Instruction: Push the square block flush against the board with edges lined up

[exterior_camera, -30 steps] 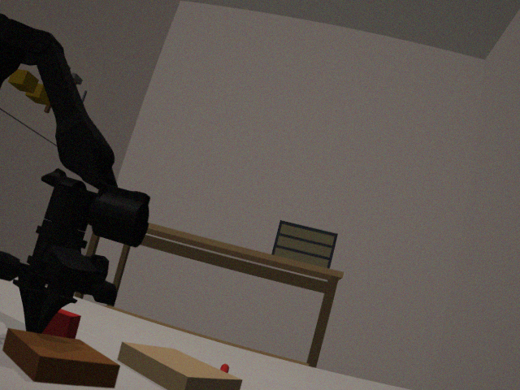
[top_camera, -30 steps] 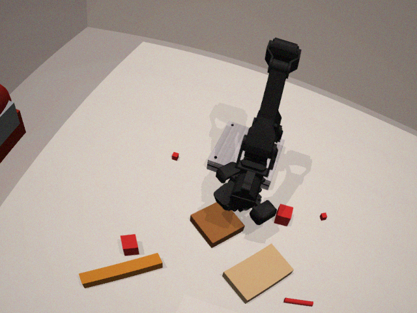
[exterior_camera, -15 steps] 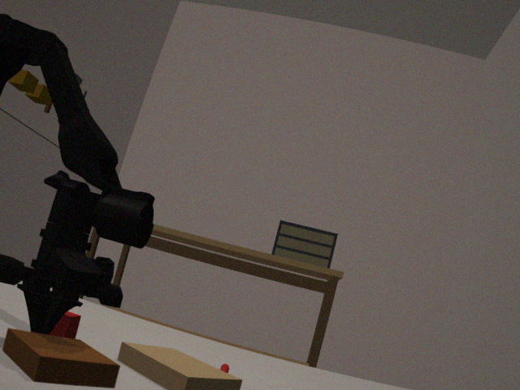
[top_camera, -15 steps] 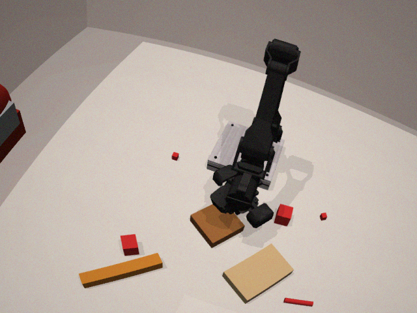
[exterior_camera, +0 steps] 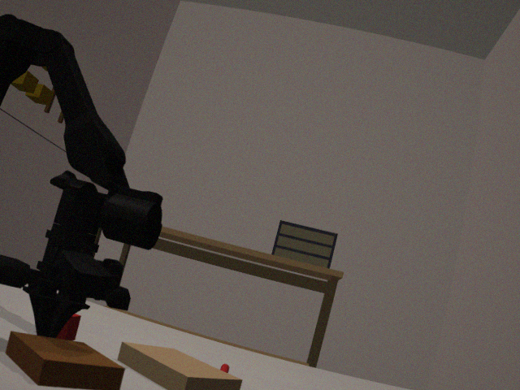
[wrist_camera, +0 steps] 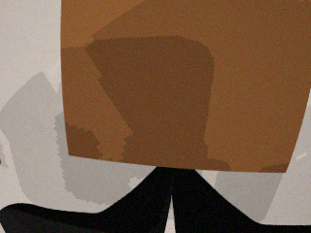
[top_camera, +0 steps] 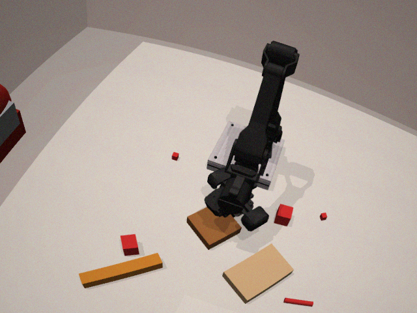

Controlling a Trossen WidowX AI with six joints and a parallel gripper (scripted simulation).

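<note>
Right now my gripper tip is 4 cm to the left of the square brown block, 4 cm short of it and 1 cm below it. Round my gripper tip: tan slab (17 cm ahead, 9 cm to the left, 1 cm above); thin red stick (24 cm ahead, 21 cm to the left); long orange board (25 cm to the right, 24 cm ahead, 1 cm above).
</note>
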